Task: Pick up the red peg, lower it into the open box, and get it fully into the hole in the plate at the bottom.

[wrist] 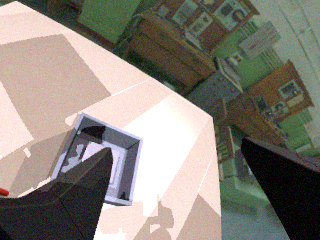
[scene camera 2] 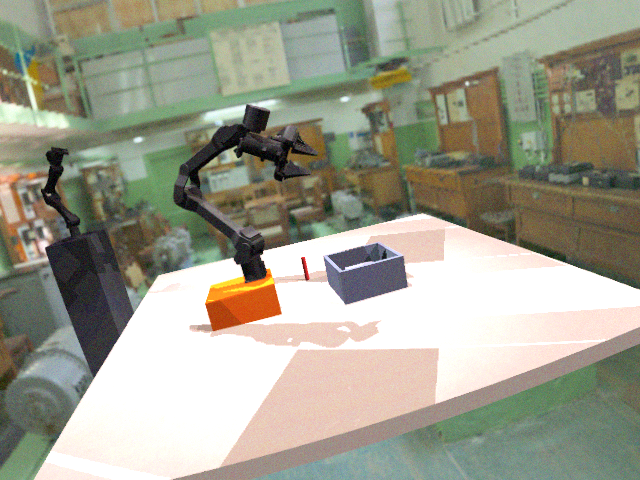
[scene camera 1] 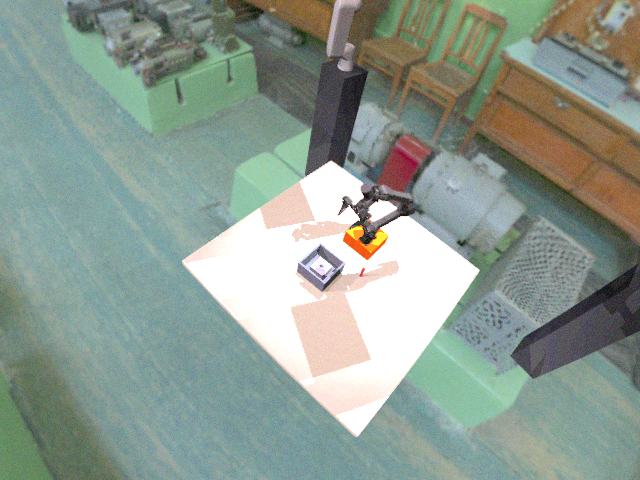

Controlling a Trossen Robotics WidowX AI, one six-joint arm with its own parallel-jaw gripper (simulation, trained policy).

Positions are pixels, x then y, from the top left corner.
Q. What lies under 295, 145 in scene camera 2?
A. My gripper.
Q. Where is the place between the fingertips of my gripper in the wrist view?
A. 179, 149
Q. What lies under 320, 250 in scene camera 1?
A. A grey box.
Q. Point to a grey box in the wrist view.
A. At 87, 128
